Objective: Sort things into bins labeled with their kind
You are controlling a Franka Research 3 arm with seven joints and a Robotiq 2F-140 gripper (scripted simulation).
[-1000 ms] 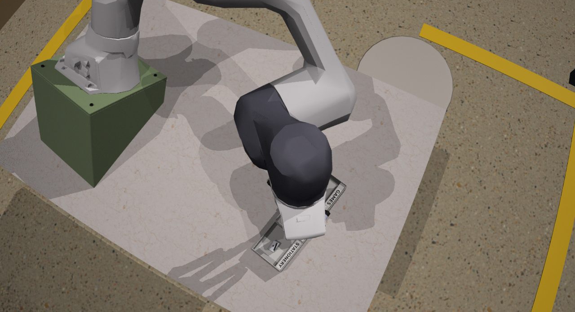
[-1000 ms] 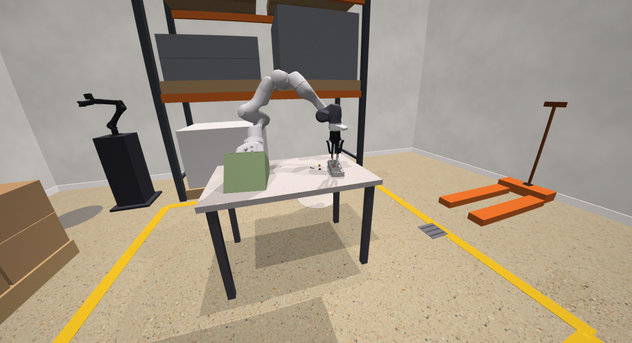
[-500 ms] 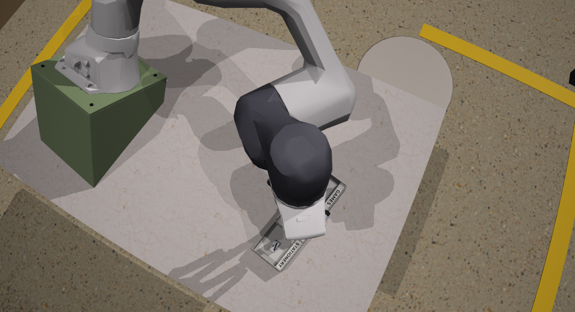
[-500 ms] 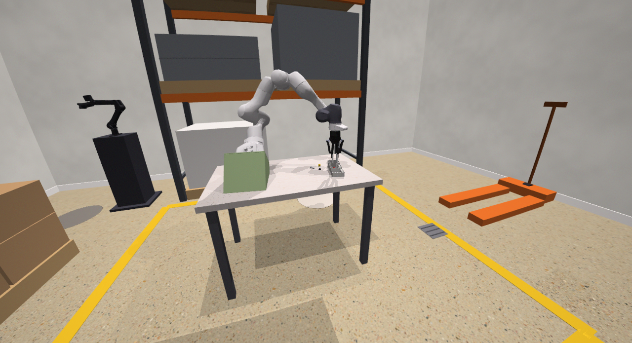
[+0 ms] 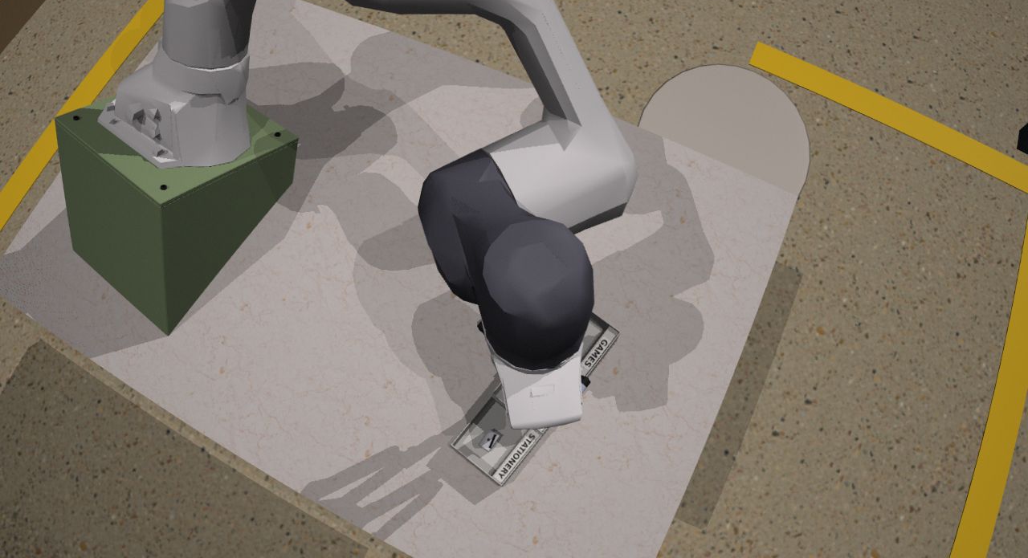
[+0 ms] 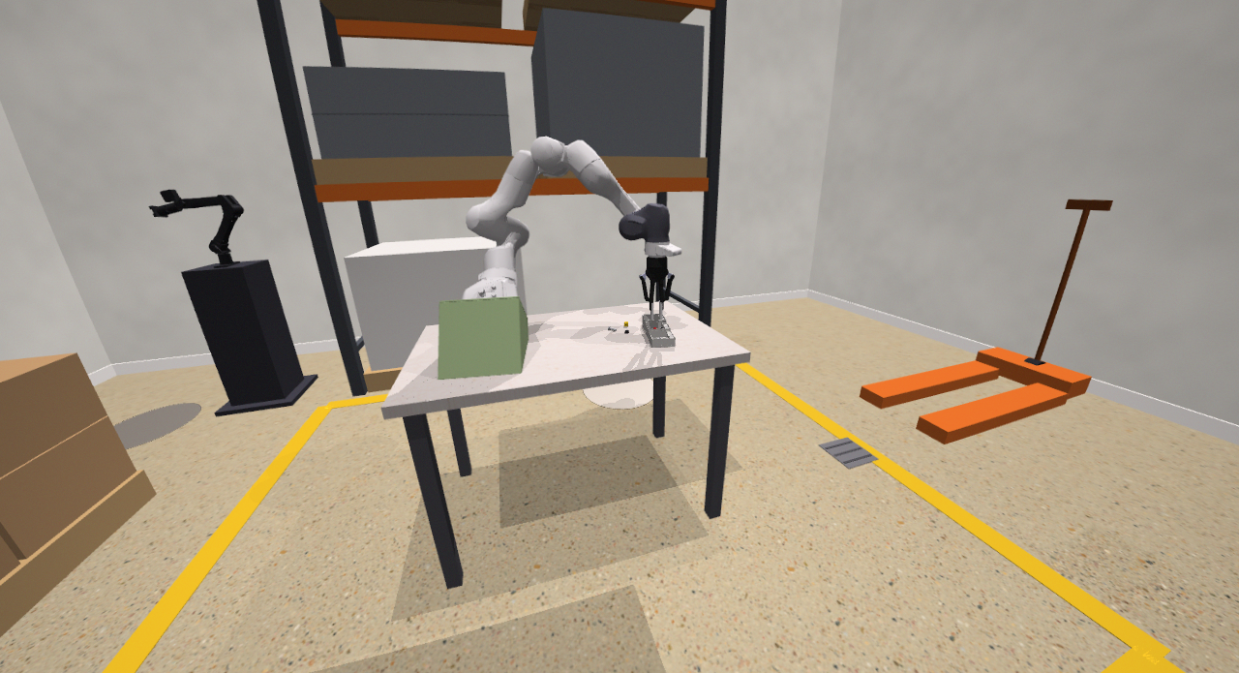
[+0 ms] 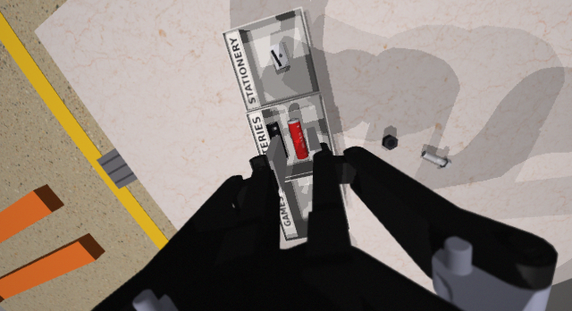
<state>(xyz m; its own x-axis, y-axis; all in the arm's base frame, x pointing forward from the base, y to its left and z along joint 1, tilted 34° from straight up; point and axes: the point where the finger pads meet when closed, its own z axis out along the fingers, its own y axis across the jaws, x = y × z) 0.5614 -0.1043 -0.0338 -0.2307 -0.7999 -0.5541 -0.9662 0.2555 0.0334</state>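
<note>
My hand is 150 mm to the right of the yellow die, 90 mm above it and 70 mm past it. Round my hand: black nut 100 mm below, 100 mm behind, 70 mm to the left; then red battery 90 mm below, 10 mm to the left; then black battery 90 mm below, 30 mm ahead.
</note>
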